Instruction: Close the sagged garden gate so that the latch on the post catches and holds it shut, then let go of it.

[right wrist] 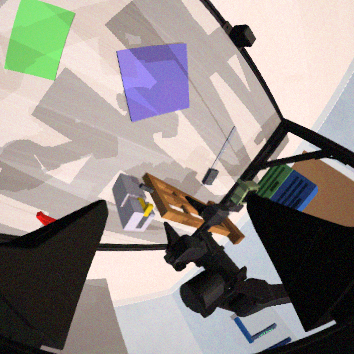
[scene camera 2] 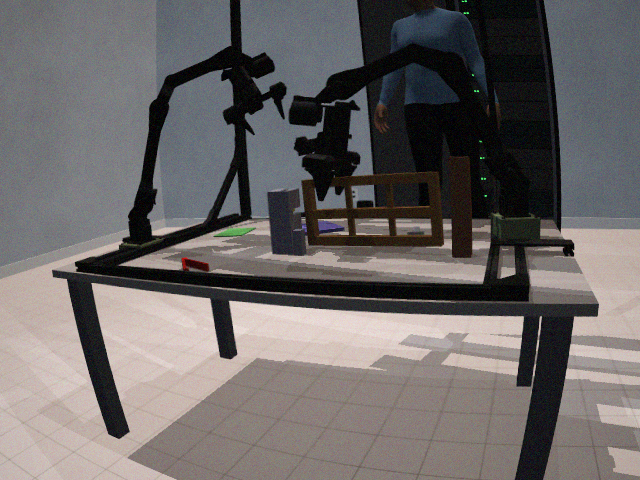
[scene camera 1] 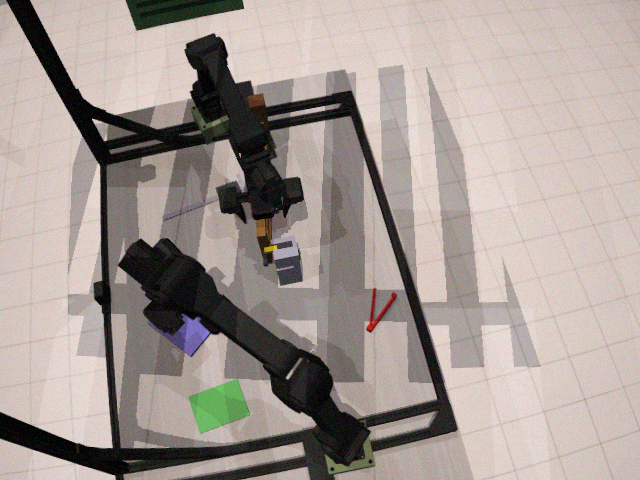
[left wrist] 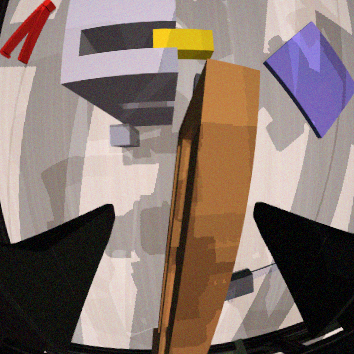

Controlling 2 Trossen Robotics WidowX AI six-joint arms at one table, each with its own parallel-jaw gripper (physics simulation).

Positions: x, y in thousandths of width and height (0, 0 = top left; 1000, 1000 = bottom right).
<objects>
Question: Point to a grey latch post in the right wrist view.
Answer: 355, 538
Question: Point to a brown wooden gate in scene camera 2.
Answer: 488, 447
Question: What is my right gripper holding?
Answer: Nothing.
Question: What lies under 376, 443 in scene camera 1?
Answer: My left gripper.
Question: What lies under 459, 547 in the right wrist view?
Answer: A brown wooden gate.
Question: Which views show my right gripper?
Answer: The right wrist view, scene camera 2 and scene camera 1 only.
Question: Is my left gripper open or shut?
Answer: Open.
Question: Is my right gripper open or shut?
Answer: Open.
</objects>
